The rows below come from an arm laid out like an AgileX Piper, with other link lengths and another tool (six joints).
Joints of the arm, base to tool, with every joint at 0 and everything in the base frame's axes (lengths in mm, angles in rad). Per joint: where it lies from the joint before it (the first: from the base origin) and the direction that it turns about. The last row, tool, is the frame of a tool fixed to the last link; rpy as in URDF.
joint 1: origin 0 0 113.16 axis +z
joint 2: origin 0 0 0 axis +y
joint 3: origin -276.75 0 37.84 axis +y
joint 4: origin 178.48 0 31.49 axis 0.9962 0 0.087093
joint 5: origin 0 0 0 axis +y
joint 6: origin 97 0 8.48 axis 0.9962 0 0.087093
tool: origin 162.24 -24 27.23 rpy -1.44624 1.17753 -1.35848
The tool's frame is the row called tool.
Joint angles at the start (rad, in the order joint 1, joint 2, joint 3, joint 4, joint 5, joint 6): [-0.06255 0.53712 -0.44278 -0.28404 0.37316 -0.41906]
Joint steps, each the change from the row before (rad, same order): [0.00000 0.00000 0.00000 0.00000 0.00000 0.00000]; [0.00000 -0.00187 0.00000 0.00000 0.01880 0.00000]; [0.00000 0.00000 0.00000 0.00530 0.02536 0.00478]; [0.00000 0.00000 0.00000 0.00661 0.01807 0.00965]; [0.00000 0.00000 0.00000 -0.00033 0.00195 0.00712]
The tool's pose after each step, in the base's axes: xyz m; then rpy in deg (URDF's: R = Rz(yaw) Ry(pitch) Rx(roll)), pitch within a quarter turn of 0, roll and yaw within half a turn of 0. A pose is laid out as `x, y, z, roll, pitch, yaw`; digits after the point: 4 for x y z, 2 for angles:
0.2103, -0.0503, 0.2326, -119.10, 24.67, -109.96
0.2085, -0.0515, 0.2284, -120.08, 24.40, -110.67
0.2062, -0.0528, 0.2221, -121.69, 24.51, -111.84
0.2045, -0.0536, 0.2175, -122.98, 25.04, -112.89
0.2042, -0.0539, 0.2170, -123.17, 25.35, -113.17

